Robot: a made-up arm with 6 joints. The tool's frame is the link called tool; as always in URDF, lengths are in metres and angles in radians. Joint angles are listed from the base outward.
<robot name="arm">
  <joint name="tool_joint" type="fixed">
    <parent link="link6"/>
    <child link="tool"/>
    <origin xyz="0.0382 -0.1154 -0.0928" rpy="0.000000 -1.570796 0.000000"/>
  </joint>
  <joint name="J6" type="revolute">
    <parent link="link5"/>
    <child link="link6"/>
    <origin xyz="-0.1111 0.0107 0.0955" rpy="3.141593 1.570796 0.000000"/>
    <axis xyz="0 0 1"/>
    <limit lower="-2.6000" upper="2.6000"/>
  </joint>
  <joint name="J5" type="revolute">
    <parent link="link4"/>
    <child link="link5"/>
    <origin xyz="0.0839 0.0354 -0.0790" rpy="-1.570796 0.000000 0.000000"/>
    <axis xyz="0 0 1"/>
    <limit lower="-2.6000" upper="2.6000"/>
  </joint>
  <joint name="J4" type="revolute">
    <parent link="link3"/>
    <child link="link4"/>
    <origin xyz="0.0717 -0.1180 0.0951" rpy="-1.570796 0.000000 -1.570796"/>
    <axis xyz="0 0 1"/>
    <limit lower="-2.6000" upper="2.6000"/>
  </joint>
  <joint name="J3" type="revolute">
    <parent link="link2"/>
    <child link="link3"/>
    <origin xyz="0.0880 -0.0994 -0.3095" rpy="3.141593 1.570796 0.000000"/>
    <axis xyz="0 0 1"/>
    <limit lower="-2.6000" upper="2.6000"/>
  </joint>
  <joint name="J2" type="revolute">
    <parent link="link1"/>
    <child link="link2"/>
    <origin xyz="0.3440 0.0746 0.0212" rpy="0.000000 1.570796 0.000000"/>
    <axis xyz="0 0 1"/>
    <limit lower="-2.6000" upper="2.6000"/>
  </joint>
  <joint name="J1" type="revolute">
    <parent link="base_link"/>
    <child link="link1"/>
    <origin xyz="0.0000 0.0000 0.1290" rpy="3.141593 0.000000 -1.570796"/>
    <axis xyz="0 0 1"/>
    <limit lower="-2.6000" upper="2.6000"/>
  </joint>
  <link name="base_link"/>
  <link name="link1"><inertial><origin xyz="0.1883 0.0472 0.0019"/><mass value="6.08"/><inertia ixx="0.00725" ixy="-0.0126" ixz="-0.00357" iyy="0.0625" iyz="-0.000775" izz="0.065"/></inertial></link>
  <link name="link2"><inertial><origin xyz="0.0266 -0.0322 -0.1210"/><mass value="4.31"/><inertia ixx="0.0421" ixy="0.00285" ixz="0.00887" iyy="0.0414" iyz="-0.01" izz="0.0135"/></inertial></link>
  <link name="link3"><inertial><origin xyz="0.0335 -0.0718 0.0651"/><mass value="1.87"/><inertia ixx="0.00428" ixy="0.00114" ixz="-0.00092" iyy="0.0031" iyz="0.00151" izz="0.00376"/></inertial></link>
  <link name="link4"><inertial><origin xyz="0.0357 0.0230 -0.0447"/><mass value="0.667"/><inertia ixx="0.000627" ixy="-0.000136" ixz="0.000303" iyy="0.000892" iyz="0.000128" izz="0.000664"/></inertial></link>
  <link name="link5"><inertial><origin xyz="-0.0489 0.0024 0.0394"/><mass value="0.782"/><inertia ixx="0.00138" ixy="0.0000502" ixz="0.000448" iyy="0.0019" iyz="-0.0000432" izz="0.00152"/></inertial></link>
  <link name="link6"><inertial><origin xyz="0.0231 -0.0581 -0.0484"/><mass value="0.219"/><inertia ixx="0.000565" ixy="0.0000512" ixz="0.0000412" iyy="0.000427" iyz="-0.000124" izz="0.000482"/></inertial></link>
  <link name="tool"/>
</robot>
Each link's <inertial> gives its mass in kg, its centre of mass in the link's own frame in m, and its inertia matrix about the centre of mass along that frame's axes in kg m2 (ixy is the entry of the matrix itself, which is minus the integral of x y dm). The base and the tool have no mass. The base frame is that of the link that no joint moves.
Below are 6 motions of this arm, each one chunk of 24 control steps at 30 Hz.
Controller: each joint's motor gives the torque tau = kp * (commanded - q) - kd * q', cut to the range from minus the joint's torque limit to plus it. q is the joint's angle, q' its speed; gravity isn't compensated. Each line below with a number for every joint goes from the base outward.
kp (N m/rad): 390 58 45 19 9.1 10
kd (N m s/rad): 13 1.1 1.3 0.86 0.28 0.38
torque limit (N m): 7.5 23 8.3 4.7 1.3 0.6
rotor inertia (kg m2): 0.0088 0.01 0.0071 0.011 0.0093 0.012
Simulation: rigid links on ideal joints. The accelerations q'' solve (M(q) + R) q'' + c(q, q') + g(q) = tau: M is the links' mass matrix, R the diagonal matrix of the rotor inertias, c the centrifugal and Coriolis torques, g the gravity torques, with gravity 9.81 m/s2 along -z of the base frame. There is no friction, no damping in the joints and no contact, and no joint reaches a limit. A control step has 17 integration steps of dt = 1/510 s. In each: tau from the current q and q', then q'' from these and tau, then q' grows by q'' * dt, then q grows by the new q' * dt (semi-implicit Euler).
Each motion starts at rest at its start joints. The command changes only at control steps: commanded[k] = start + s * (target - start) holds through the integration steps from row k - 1 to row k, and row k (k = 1, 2, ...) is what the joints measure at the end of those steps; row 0 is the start. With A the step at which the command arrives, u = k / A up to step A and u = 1 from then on. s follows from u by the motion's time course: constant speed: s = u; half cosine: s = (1 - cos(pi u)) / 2; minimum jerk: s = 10 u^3 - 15 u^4 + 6 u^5; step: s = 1 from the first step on.
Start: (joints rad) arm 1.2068 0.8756 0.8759 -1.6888 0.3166 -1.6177
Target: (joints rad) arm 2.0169 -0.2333 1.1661 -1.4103 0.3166 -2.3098
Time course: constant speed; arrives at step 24
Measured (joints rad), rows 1 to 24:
1: 1.2160 0.8432 0.8622 -1.6947 0.3140 -1.6291
2: 1.2401 0.7747 0.8398 -1.6987 0.3003 -1.6515
3: 1.2752 0.7040 0.8272 -1.6918 0.2785 -1.6768
4: 1.3155 0.6506 0.8321 -1.6769 0.2616 -1.7030
5: 1.3558 0.6111 0.8531 -1.6628 0.2596 -1.7316
6: 1.3938 0.5728 0.8830 -1.6534 0.2729 -1.7637
7: 1.4295 0.5279 0.9129 -1.6469 0.2938 -1.7979
8: 1.4635 0.4769 0.9371 -1.6404 0.3127 -1.8317
9: 1.4966 0.4240 0.9540 -1.6329 0.3231 -1.8632
10: 1.5294 0.3726 0.9657 -1.6246 0.3241 -1.8921
11: 1.5622 0.3236 0.9754 -1.6158 0.3190 -1.9193
12: 1.5953 0.2759 0.9862 -1.6067 0.3128 -1.9462
13: 1.6287 0.2282 0.9995 -1.5971 0.3094 -1.9738
14: 1.6625 0.1801 1.0155 -1.5871 0.3103 -2.0024
15: 1.6964 0.1315 1.0334 -1.5768 0.3148 -2.0320
16: 1.7305 0.0829 1.0521 -1.5665 0.3211 -2.0622
17: 1.7645 0.0345 1.0707 -1.5562 0.3272 -2.0925
18: 1.7984 -0.0138 1.0885 -1.5460 0.3322 -2.1226
19: 1.8323 -0.0620 1.1055 -1.5358 0.3356 -2.1523
20: 1.8660 -0.1101 1.1218 -1.5253 0.3379 -2.1818
21: 1.8997 -0.1581 1.1379 -1.5145 0.3397 -2.2110
22: 1.9333 -0.2059 1.1540 -1.5034 0.3414 -2.2402
23: 1.9670 -0.2535 1.1704 -1.4920 0.3434 -2.2695
24: 2.0007 -0.3009 1.1872 -1.4803 0.3458 -2.2988

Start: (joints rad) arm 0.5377 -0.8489 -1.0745 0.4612 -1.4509 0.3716
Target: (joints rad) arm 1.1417 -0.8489 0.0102 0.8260 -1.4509 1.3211
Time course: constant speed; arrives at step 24
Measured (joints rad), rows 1 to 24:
1: 0.5440 -0.8779 -1.0733 0.4677 -1.4487 0.3851
2: 0.5609 -0.9214 -1.0664 0.4851 -1.4316 0.4186
3: 0.5874 -0.9420 -1.0446 0.5099 -1.4018 0.4638
4: 0.6188 -0.9375 -1.0013 0.5339 -1.3779 0.5110
5: 0.6500 -0.9225 -0.9400 0.5509 -1.3743 0.5551
6: 0.6787 -0.9092 -0.8729 0.5610 -1.3898 0.5956
7: 0.7051 -0.9019 -0.8112 0.5688 -1.4112 0.6342
8: 0.7300 -0.9001 -0.7587 0.5796 -1.4250 0.6728
9: 0.7542 -0.9014 -0.7136 0.5956 -1.4261 0.7120
10: 0.7784 -0.9038 -0.6715 0.6163 -1.4174 0.7519
11: 0.8027 -0.9059 -0.6287 0.6391 -1.4058 0.7921
12: 0.8275 -0.9066 -0.5835 0.6614 -1.3970 0.8323
13: 0.8526 -0.9060 -0.5358 0.6816 -1.3936 0.8724
14: 0.8780 -0.9044 -0.4866 0.6993 -1.3946 0.9122
15: 0.9034 -0.9027 -0.4369 0.7153 -1.3977 0.9518
16: 0.9288 -0.9014 -0.3876 0.7308 -1.4004 0.9914
17: 0.9540 -0.9008 -0.3390 0.7466 -1.4016 1.0311
18: 0.9792 -0.9007 -0.2909 0.7632 -1.4011 1.0709
19: 1.0043 -0.9009 -0.2432 0.7804 -1.3997 1.1108
20: 1.0294 -0.9012 -0.1955 0.7978 -1.3981 1.1506
21: 1.0545 -0.9014 -0.1476 0.8151 -1.3970 1.1905
22: 1.0796 -0.9015 -0.0997 0.8320 -1.3966 1.2303
23: 1.1048 -0.9016 -0.0516 0.8484 -1.3966 1.2700
24: 1.1299 -0.9018 -0.0035 0.8645 -1.3968 1.3097

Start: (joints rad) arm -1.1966 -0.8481 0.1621 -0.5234 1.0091 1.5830
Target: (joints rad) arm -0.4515 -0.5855 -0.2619 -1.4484 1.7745 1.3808
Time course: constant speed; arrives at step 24
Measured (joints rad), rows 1 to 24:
1: -1.1894 -0.8611 0.1622 -0.5477 1.0127 1.5776
2: -1.1689 -0.8685 0.1581 -0.5829 1.0303 1.5670
3: -1.1355 -0.8570 0.1455 -0.6205 1.0622 1.5559
4: -1.0951 -0.8368 0.1269 -0.6642 1.1028 1.5466
5: -1.0557 -0.8185 0.1076 -0.7124 1.1463 1.5390
6: -1.0210 -0.8047 0.0895 -0.7604 1.1882 1.5323
7: -0.9902 -0.7935 0.0717 -0.8052 1.2258 1.5253
8: -0.9611 -0.7825 0.0526 -0.8471 1.2592 1.5178
9: -0.9318 -0.7709 0.0319 -0.8877 1.2905 1.5098
10: -0.9017 -0.7589 0.0103 -0.9281 1.3220 1.5016
11: -0.8708 -0.7467 -0.0108 -0.9688 1.3551 1.4936
12: -0.8395 -0.7345 -0.0307 -1.0100 1.3899 1.4859
13: -0.8081 -0.7223 -0.0493 -1.0513 1.4256 1.4784
14: -0.7768 -0.7102 -0.0673 -1.0926 1.4615 1.4709
15: -0.7457 -0.6981 -0.0853 -1.1336 1.4970 1.4635
16: -0.7146 -0.6863 -0.1036 -1.1744 1.5319 1.4559
17: -0.6835 -0.6746 -0.1224 -1.2148 1.5665 1.4483
18: -0.6525 -0.6631 -0.1416 -1.2547 1.6009 1.4407
19: -0.6215 -0.6516 -0.1609 -1.2944 1.6353 1.4330
20: -0.5905 -0.6402 -0.1800 -1.3338 1.6697 1.4254
21: -0.5595 -0.6289 -0.1989 -1.3729 1.7040 1.4177
22: -0.5285 -0.6176 -0.2176 -1.4119 1.7383 1.4100
23: -0.4974 -0.6065 -0.2361 -1.4507 1.7724 1.4023
24: -0.4663 -0.5954 -0.2546 -1.4892 1.8063 1.3945

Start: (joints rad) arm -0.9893 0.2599 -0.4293 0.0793 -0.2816 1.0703
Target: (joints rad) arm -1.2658 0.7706 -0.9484 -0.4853 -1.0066 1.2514
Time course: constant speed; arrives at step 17
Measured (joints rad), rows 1 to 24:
1: -0.9939 0.2704 -0.4350 0.0588 -0.2896 1.0756
2: -1.0062 0.3022 -0.4534 0.0211 -0.3170 1.0870
3: -1.0236 0.3440 -0.4835 -0.0235 -0.3635 1.0998
4: -1.0429 0.3807 -0.5195 -0.0690 -0.4209 1.1108
5: -1.0620 0.4095 -0.5557 -0.1102 -0.4796 1.1197
6: -1.0801 0.4356 -0.5892 -0.1463 -0.5330 1.1280
7: -1.0970 0.4638 -0.6194 -0.1794 -0.5791 1.1369
8: -1.1131 0.4947 -0.6466 -0.2122 -0.6201 1.1469
9: -1.1287 0.5267 -0.6720 -0.2458 -0.6596 1.1576
10: -1.1441 0.5583 -0.6972 -0.2797 -0.7004 1.1686
11: -1.1598 0.5891 -0.7230 -0.3137 -0.7435 1.1793
12: -1.1759 0.6192 -0.7501 -0.3475 -0.7883 1.1896
13: -1.1922 0.6491 -0.7781 -0.3810 -0.8341 1.1996
14: -1.2088 0.6789 -0.8066 -0.4142 -0.8798 1.2095
15: -1.2253 0.7086 -0.8348 -0.4471 -0.9249 1.2194
16: -1.2418 0.7384 -0.8627 -0.4797 -0.9694 1.2295
17: -1.2581 0.7683 -0.8901 -0.5121 -1.0134 1.2397
18: -1.2700 0.7785 -0.9115 -0.5372 -1.0468 1.2459
19: -1.2748 0.7690 -0.9213 -0.5483 -1.0599 1.2467
20: -1.2744 0.7603 -0.9197 -0.5486 -1.0559 1.2452
21: -1.2713 0.7612 -0.9111 -0.5440 -1.0435 1.2443
22: -1.2675 0.7671 -0.9006 -0.5390 -1.0311 1.2449
23: -1.2644 0.7714 -0.8924 -0.5357 -1.0234 1.2462
24: -1.2629 0.7721 -0.8886 -0.5343 -1.0212 1.2473

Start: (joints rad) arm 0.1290 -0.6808 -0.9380 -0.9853 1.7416 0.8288
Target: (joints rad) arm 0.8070 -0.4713 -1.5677 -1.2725 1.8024 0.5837
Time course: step
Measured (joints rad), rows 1 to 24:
1: 0.1420 -0.6061 -1.0070 -1.0637 1.7248 0.7971
2: 0.1844 -0.5088 -1.2182 -1.2094 1.7590 0.7156
3: 0.2522 -0.4825 -1.5279 -1.3022 1.8566 0.6262
4: 0.3268 -0.4976 -1.7910 -1.3141 1.9431 0.5778
5: 0.4042 -0.5230 -1.9823 -1.2999 1.9834 0.5689
6: 0.4849 -0.5436 -2.1021 -1.2950 1.9733 0.5800
7: 0.5697 -0.5564 -2.1504 -1.2995 1.9262 0.5936
8: 0.6590 -0.5598 -2.1246 -1.3009 1.8818 0.6006
9: 0.7500 -0.5526 -2.0221 -1.2934 1.8622 0.6002
10: 0.8221 -0.5413 -1.8295 -1.2813 1.8700 0.5963
11: 0.8782 -0.5386 -1.6168 -1.2705 1.8793 0.5910
12: 0.9314 -0.5509 -1.4884 -1.2817 1.8657 0.5878
13: 0.9854 -0.5586 -1.4646 -1.3092 1.8410 0.5888
14: 1.0365 -0.5502 -1.5106 -1.3311 1.8291 0.5921
15: 1.0784 -0.5348 -1.5764 -1.3397 1.8383 0.5956
16: 1.1058 -0.5252 -1.6241 -1.3385 1.8576 0.5978
17: 1.1169 -0.5254 -1.6397 -1.3345 1.8724 0.5987
18: 1.1123 -0.5323 -1.6296 -1.3325 1.8760 0.5986
19: 1.0942 -0.5396 -1.6090 -1.3334 1.8700 0.5980
20: 1.0645 -0.5429 -1.5916 -1.3350 1.8607 0.5972
21: 1.0240 -0.5417 -1.5841 -1.3355 1.8537 0.5965
22: 0.9726 -0.5387 -1.5860 -1.3342 1.8519 0.5961
23: 0.9096 -0.5364 -1.5927 -1.3321 1.8544 0.5960
24: 0.8391 -0.5350 -1.6029 -1.3279 1.8576 0.5959

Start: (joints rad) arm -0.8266 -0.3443 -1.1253 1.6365 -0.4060 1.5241
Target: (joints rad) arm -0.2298 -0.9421 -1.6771 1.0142 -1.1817 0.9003
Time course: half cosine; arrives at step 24
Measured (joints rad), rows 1 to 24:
1: -0.8253 -0.3745 -1.1318 1.6427 -0.4110 1.5238
2: -0.8216 -0.4220 -1.1460 1.6589 -0.4176 1.5206
3: -0.8138 -0.4522 -1.1630 1.6718 -0.4239 1.5124
4: -0.8004 -0.4648 -1.1798 1.6688 -0.4363 1.4984
5: -0.7809 -0.4747 -1.1975 1.6486 -0.4607 1.4787
6: -0.7562 -0.4935 -1.2187 1.6181 -0.4964 1.4539
7: -0.7275 -0.5232 -1.2450 1.5845 -0.5381 1.4247
8: -0.6958 -0.5599 -1.2760 1.5505 -0.5814 1.3919
9: -0.6616 -0.5993 -1.3105 1.5158 -0.6248 1.3563
10: -0.6254 -0.6389 -1.3472 1.4788 -0.6692 1.3185
11: -0.5875 -0.6785 -1.3849 1.4390 -0.7160 1.2790
12: -0.5485 -0.7184 -1.4234 1.3967 -0.7656 1.2383
13: -0.5089 -0.7584 -1.4619 1.3529 -0.8168 1.1971
14: -0.4695 -0.7983 -1.5002 1.3088 -0.8680 1.1562
15: -0.4312 -0.8371 -1.5374 1.2652 -0.9176 1.1163
16: -0.3945 -0.8741 -1.5730 1.2230 -0.9645 1.0781
17: -0.3601 -0.9086 -1.6063 1.1829 -1.0080 1.0423
18: -0.3287 -0.9398 -1.6366 1.1456 -1.0477 1.0096
19: -0.3006 -0.9673 -1.6635 1.1116 -1.0831 0.9803
20: -0.2764 -0.9907 -1.6866 1.0816 -1.1136 0.9551
21: -0.2565 -1.0096 -1.7054 1.0563 -1.1386 0.9343
22: -0.2412 -1.0236 -1.7196 1.0360 -1.1576 0.9182
23: -0.2309 -1.0325 -1.7291 1.0212 -1.1702 0.9072
24: -0.2256 -1.0360 -1.7337 1.0123 -1.1761 0.9014

